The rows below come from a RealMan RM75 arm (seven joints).
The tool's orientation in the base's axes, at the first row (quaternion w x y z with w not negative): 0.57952, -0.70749, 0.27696, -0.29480
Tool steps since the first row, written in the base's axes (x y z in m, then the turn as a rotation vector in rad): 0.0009, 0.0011, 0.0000, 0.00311, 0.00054, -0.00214; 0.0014, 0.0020, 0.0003, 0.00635, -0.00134, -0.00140; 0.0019, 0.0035, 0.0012, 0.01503, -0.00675, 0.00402; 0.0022, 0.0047, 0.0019, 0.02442, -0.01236, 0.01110; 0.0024, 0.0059, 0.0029, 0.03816, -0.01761, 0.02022; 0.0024, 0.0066, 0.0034, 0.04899, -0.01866, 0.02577; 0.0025, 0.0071, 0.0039, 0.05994, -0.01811, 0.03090
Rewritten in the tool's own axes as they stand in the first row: -0.0002, -0.0002, 0.0014, 0.00149, 0.00185, 0.00298; -0.0005, -0.0007, 0.0023, 0.00512, 0.00129, 0.00402; -0.0012, -0.0019, 0.0035, 0.01545, -0.00353, 0.00604; -0.0018, -0.0028, 0.0044, 0.02656, -0.00998, 0.00819; -0.0024, -0.0040, 0.0052, 0.04054, -0.01872, 0.01348; -0.0029, -0.0046, 0.0056, 0.04912, -0.02454, 0.01993; -0.0032, -0.0052, 0.0059, 0.05658, -0.03023, 0.02758
